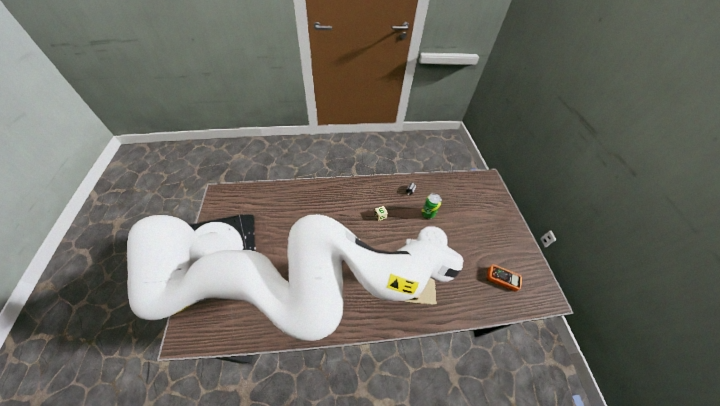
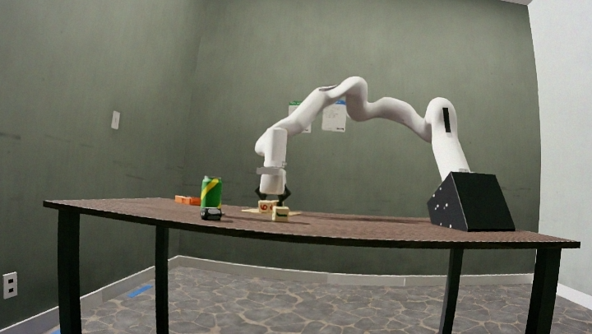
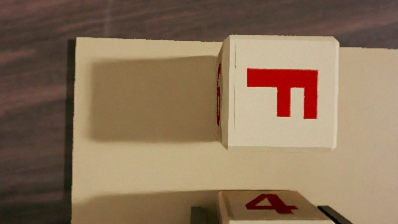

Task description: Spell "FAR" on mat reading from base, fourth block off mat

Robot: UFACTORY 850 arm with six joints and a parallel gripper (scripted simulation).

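My gripper is now 20 mm above the tan mat. Also, from my hand: green can (270 mm to the left, 200 mm ahead, 40 mm above); then dark object (420 mm to the left, 160 mm ahead, 10 mm below).
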